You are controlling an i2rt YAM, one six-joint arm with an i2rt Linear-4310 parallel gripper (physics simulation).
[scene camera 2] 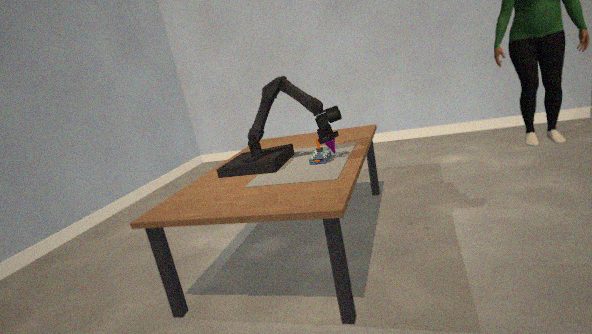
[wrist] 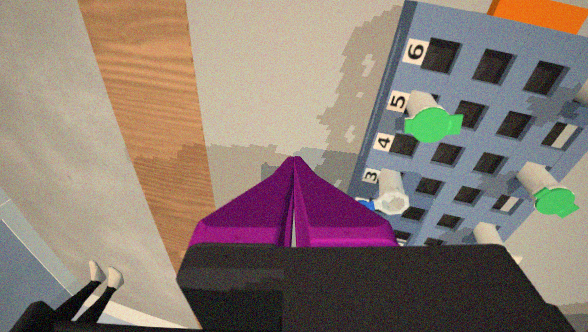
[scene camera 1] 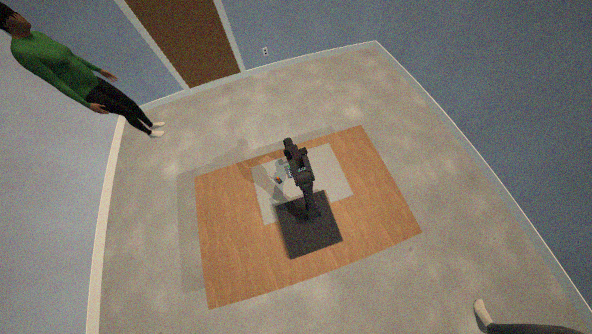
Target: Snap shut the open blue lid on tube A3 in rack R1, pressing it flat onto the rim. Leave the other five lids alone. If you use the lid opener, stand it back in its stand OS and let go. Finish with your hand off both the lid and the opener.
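Frame: origin at the arm's base, x right, y up, z back, level; metres.
Seen in the pictures: gripper, fingertip midpoint: [scene camera 2: 334,153] [wrist: 294,166]; arm's base, origin of the base link: [scene camera 2: 257,157] [scene camera 1: 312,216].
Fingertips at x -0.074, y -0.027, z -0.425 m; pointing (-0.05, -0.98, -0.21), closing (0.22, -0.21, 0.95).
Offsets run from my fingertips to a thing's top centre. "pt": to the spot under its first point. Level surfaces: height alone.
My gripper [wrist: 294,166] [scene camera 2: 334,151] is shut, its magenta fingertips together with nothing between them. In the wrist view the tips are left of tube A3 [wrist: 390,186], which stands at label 3 of the blue rack R1 {pt dx +0.080, dy +0.000, dz +0.043 m} [wrist: 467,27] [scene camera 2: 320,158] with its rim uncovered. Its blue lid {dx +0.003, dy +0.026, dz +0.034 m} [wrist: 367,204] hangs open on the tube's left side, partly hidden behind my right finger. Whether the finger touches it I cannot tell. Green lids show shut on a tube at label 5 {pt dx +0.050, dy +0.019, dz +0.043 m} [wrist: 433,125] and on one at the rack's far side {pt dx +0.038, dy +0.019, dz +0.101 m} [wrist: 555,201]. A thin orange upright thing {dx -0.114, dy +0.055, dz +0.134 m} [scene camera 2: 318,144], possibly the opener, stands near the gripper.
An orange block {pt dx +0.091, dy -0.006, dz +0.067 m} [wrist: 542,14] adjoins the rack's end past row 6. A pale tube [wrist: 487,233] is partly hidden by the gripper body. The rack stands on a grey mat {dy -0.030 m} [wrist: 250,65] [scene camera 2: 295,175] on the wooden table {dy -0.033 m} [wrist: 150,90] [scene camera 2: 240,200]. A person [scene camera 2: 537,65] stands beyond the table.
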